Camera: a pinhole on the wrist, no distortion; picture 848 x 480 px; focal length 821.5 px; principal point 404.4 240.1 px. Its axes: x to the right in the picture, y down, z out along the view. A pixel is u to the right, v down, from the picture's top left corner.
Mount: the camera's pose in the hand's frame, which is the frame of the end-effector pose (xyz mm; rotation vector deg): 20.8 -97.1 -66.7 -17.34 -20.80 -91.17
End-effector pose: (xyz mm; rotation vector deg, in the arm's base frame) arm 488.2 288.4 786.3 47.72 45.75 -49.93
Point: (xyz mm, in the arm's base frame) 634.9 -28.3 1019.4
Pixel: 479.5 173.7
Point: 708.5 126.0 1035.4
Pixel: 201.7 92.3
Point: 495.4 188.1 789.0
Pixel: 423.8 322.0
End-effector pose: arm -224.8 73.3 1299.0 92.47 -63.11 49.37
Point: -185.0 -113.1 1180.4
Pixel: 631.9 76.9
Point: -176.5 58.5 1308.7
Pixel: 236.1 325.1
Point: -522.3 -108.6 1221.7
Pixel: outside the picture
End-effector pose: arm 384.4 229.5 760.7 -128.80 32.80 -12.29
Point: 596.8 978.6 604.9
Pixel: outside the picture
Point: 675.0 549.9 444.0
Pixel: 691.1 420.0
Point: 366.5 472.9 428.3
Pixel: 407.5 28.6
